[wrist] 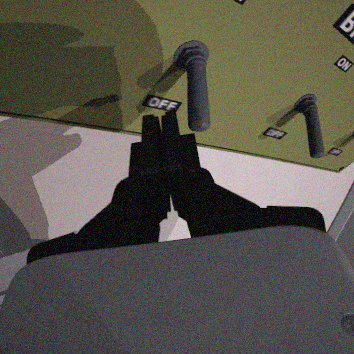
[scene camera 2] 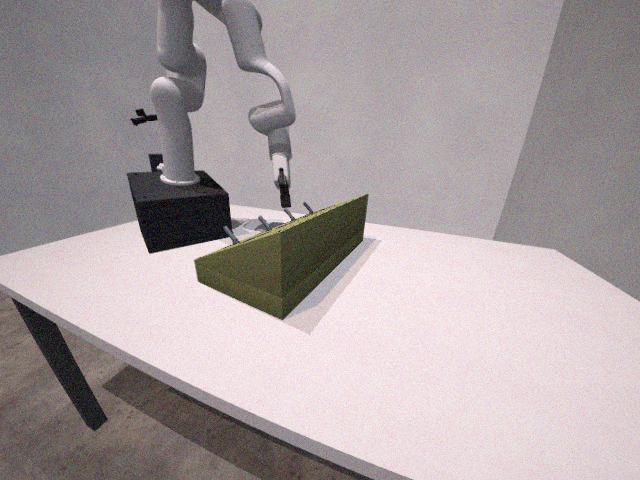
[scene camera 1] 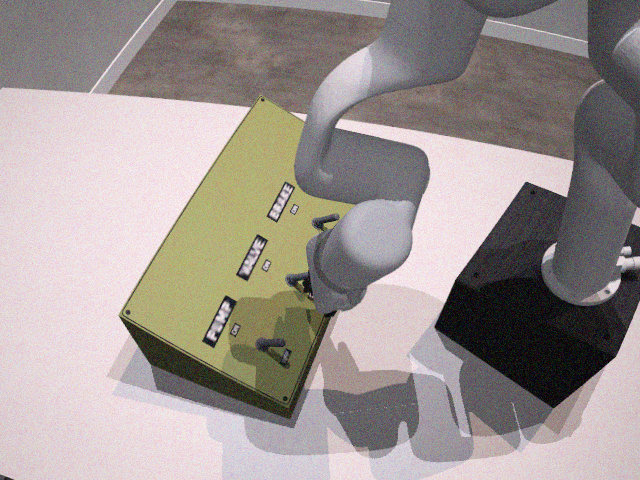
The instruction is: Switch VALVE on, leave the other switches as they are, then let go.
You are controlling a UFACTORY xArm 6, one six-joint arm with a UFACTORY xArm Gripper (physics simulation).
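Places are measured from the arm's base along level axes (x ahead, y left, z up), in centimetres.
Where they show: gripper, between the fingertips: [wrist: 164, 135] [scene camera 2: 286, 207] [scene camera 1: 312, 286]; arm's base, origin of its link: [scene camera 2: 180, 179] [scene camera 1: 580, 272].
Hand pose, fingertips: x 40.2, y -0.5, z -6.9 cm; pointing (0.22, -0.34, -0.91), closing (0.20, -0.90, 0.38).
Each offset is from my fingertips to the top centre of the thing. "*": to the spot under its first point. Level surfaces: height alone.
The VALVE lever {dx +1.8, dy -2.6, dz +0.3 cm} [scene camera 1: 295, 279] [scene camera 2: 288, 213] [wrist: 198, 95] is a grey handle on the sloping olive panel [scene camera 1: 222, 196] [scene camera 2: 323, 248] [wrist: 260, 65]. It leans toward the panel's low edge, on the OFF side; its OFF plate {* dx +0.0, dy -2.0, dz -5.2 cm} [wrist: 162, 103] shows in the wrist view. My gripper [scene camera 2: 285, 205] [wrist: 164, 135] is shut and empty. In the wrist view its tips appear over the low edge of that OFF plate, left of the handle's free end, with a gap. The wrist hides the fingertips in scene camera 1. The PUMP lever {dx +5.4, dy +8.9, dz +0.3 cm} [scene camera 1: 269, 343] and BRAKE lever {dx -1.9, dy -14.0, dz +0.3 cm} [scene camera 1: 325, 221] [wrist: 312, 125] also lean toward OFF.
A fourth lever {dx -5.5, dy -25.5, dz +0.3 cm} [scene camera 2: 231, 235] stands past BRAKE at the panel's end; the arm hides it in scene camera 1. The black base block [scene camera 1: 516, 310] [scene camera 2: 180, 222] carries the arm beyond the panel's low side. Both stand on the white table {dz -12.7 cm} [scene camera 1: 77, 206] [scene camera 2: 439, 335].
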